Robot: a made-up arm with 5 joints. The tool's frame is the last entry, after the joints.
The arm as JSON. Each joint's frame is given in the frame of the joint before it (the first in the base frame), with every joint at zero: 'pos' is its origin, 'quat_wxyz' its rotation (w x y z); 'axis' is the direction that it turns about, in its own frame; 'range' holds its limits. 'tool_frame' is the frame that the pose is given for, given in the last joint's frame.
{
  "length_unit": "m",
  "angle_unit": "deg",
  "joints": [
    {
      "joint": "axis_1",
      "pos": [
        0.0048,
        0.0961,
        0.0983
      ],
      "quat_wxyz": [
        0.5,
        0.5,
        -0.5,
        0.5
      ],
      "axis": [
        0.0,
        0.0,
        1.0
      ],
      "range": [
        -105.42,
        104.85
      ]
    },
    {
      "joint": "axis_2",
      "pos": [
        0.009,
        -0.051,
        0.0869
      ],
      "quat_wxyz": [
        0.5,
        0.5,
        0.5,
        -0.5
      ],
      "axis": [
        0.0,
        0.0,
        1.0
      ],
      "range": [
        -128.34,
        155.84
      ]
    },
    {
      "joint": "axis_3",
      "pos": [
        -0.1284,
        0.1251,
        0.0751
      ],
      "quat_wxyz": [
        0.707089,
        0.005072,
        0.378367,
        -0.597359
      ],
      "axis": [
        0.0,
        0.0,
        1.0
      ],
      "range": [
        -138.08,
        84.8
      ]
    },
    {
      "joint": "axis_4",
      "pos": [
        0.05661,
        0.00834,
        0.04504
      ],
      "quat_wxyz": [
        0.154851,
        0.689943,
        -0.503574,
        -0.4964
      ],
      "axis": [
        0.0,
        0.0,
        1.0
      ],
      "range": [
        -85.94,
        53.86
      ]
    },
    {
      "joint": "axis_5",
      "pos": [
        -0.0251,
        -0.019,
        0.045
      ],
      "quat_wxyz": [
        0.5,
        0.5,
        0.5,
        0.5
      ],
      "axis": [
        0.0,
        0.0,
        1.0
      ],
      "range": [
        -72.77,
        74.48
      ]
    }
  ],
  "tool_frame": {
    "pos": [
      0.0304,
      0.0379,
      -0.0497
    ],
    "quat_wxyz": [
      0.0,
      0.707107,
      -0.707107,
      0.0
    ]
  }
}
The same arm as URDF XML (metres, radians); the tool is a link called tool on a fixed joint. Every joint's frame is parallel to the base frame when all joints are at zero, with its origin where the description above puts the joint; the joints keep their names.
<robot name="arm">
  <link name="base"/>
  <link name="link1"/>
  <link name="link2"/>
  <link name="link3"/>
  <link name="link4"/>
  <link name="link5"/>
  <link name="tool"/>
  <joint name="axis_1" type="revolute">
    <parent link="base"/>
    <child link="link1"/>
    <origin xyz="0.0048 0.0961 0.0983"/>
    <axis xyz="0 -1 0"/>
    <limit lower="-1.8399" upper="1.83"/>
  </joint>
  <joint name="axis_2" type="revolute">
    <parent link="link1"/>
    <child link="link2"/>
    <origin xyz="0.051 -0.0869 0.009"/>
    <axis xyz="1 0 0"/>
    <limit lower="-2.24" upper="2.7199"/>
  </joint>
  <joint name="axis_3" type="revolute">
    <parent link="link2"/>
    <child link="link3"/>
    <origin xyz="0.0751 -0.1284 0.1251"/>
    <axis xyz="0.713625 0.529018 -0.459216"/>
    <limit lower="-2.41" upper="1.48"/>
  </joint>
  <joint name="axis_4" type="revolute">
    <parent link="link3"/>
    <child link="link4"/>
    <origin xyz="-0.0022 0.0309 -0.0659"/>
    <axis xyz="0 0 1"/>
    <limit lower="-1.4999" upper="0.94"/>
  </joint>
  <joint name="axis_5" type="revolute">
    <parent link="link4"/>
    <child link="link5"/>
    <origin xyz="-0.019 0.0251 0.045"/>
    <axis xyz="0 -1 0"/>
    <limit lower="-1.2701" upper="1.2999"/>
  </joint>
  <joint name="tool_fixed" type="fixed">
    <parent link="link5"/>
    <child link="tool"/>
    <origin xyz="0.0304 0.0497 0.0379" rpy="-1.5708 1.5708 0"/>
  </joint>
</robot>

